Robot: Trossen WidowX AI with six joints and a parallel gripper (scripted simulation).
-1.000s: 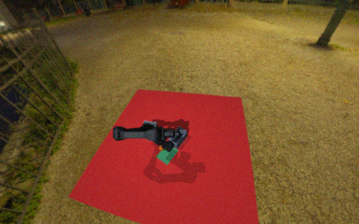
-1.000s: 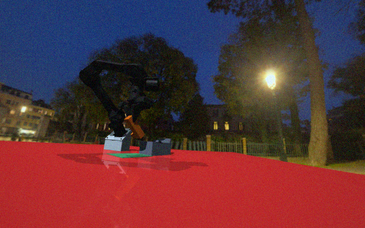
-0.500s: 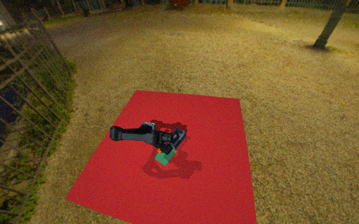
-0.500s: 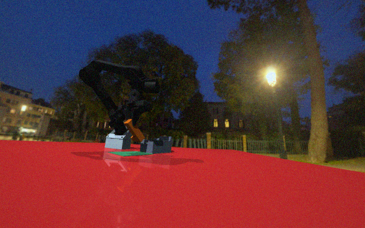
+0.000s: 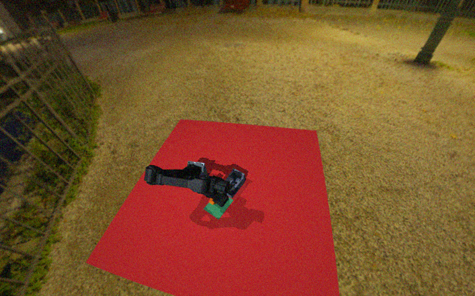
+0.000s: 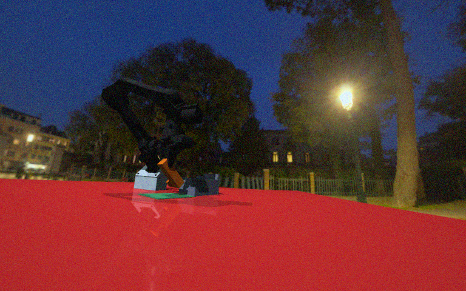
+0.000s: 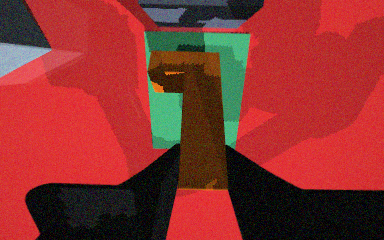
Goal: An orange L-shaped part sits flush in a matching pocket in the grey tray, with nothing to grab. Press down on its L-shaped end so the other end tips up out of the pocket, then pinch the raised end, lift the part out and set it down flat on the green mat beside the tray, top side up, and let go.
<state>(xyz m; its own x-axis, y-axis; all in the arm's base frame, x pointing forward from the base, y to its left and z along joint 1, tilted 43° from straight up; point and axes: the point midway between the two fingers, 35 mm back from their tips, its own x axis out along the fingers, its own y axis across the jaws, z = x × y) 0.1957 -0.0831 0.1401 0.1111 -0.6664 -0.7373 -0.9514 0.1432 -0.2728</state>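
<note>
The green mat lies 20 mm to the left of my gripper tip and 110 mm below it. Also, from my gripper tip: orange L-shaped part (30 mm to the left, 30 mm below).
</note>
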